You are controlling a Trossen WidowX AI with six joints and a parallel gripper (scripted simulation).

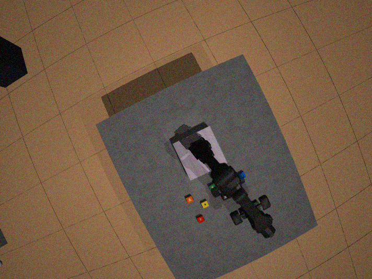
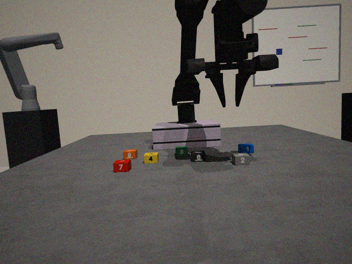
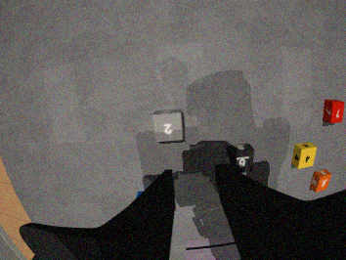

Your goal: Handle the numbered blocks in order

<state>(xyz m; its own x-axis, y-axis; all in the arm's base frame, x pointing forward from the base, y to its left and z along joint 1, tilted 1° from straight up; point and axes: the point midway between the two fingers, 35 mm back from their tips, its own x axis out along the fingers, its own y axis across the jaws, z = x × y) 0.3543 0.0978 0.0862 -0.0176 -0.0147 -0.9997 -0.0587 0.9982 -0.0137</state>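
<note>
Now: the yellow 4 block 6 cm behind my gripper tip, 18 cm to the right of it and 11 cm below it. Also, from my gripper tip: grey 2 block 2 cm to the left, 11 cm below; black 6 block 5 cm behind, 7 cm to the right, 11 cm below; blue 1 block 12 cm behind, 5 cm to the left, 11 cm below.
</note>
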